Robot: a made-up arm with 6 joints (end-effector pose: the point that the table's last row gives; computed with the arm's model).
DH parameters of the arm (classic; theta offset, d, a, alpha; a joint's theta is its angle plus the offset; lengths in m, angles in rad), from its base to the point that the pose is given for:
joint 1: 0 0.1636 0 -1.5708
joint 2: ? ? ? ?
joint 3: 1.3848 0 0.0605 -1.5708
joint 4: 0 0.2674 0 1.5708
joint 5: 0 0 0.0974 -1.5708
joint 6: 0 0.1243 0 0
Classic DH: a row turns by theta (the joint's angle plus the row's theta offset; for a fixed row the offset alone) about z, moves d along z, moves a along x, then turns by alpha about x.
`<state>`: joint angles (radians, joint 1 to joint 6).
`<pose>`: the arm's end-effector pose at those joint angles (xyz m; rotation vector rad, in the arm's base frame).
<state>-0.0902 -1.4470 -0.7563 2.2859 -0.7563 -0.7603</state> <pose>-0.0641 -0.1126 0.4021 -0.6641 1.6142 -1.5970</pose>
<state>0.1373 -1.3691 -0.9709 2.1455 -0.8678 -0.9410</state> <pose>-0.0714 -0.1436 0.4599 -0.8282 1.4639 -1.7307</pose>
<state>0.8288 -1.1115 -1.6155 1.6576 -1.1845 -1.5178</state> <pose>-0.0343 -0.2613 0.5854 -1.0475 1.1807 -2.0541</pose>
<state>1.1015 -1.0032 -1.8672 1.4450 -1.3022 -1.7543</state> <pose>0.0112 -0.2976 0.6086 -1.1283 1.1886 -2.1094</pose>
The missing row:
joint 2: -1.3848 0 0.3288 0
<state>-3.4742 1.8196 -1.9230 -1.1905 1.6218 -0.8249</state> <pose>-0.2895 0.2268 -0.3300 -1.1096 1.0953 0.0993</pose>
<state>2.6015 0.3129 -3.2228 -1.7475 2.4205 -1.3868</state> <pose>-0.0300 0.1962 0.7045 1.0213 2.3698 0.9179</pose>
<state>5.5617 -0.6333 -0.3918 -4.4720 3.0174 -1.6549</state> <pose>0.0993 0.0576 0.4535 -0.3185 -1.0003 -1.0152</pose>
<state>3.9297 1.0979 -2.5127 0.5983 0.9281 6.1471</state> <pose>-0.5014 -0.5369 0.2176 0.9027 -2.5588 0.9610</pose>
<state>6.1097 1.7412 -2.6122 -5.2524 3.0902 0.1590</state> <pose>0.4351 0.0140 -0.0411 -1.0210 -0.3193 1.9118</pose>
